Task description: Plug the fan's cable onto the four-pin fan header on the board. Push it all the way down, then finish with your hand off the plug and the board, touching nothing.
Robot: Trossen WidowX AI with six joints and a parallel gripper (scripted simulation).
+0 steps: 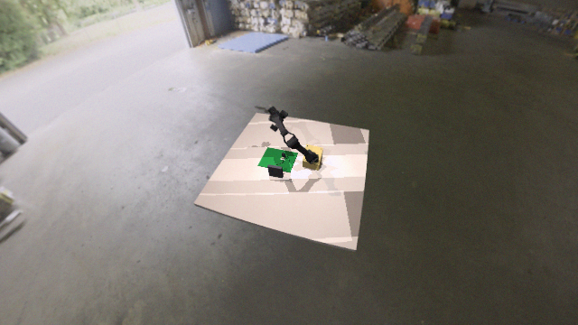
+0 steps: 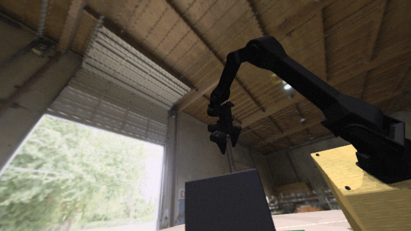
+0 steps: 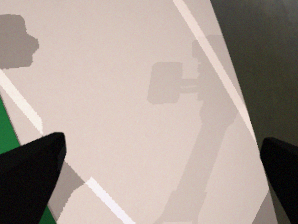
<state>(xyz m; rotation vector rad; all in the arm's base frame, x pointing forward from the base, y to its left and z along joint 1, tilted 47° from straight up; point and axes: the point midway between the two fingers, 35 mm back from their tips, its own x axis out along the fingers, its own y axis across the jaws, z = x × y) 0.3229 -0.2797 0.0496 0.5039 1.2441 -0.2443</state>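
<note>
Now: gripper tip 26 cm above the dark fan plug, 13 cm to the right of it and 6 cm past it. Round my gripper tip: black fan (35 cm to the left, 22 cm below, 6 cm behind); white four-pin fan header (28 cm below, 16 cm to the left, 6 cm behind); green board (30 cm below, 17 cm to the left, 2 cm behind).
</note>
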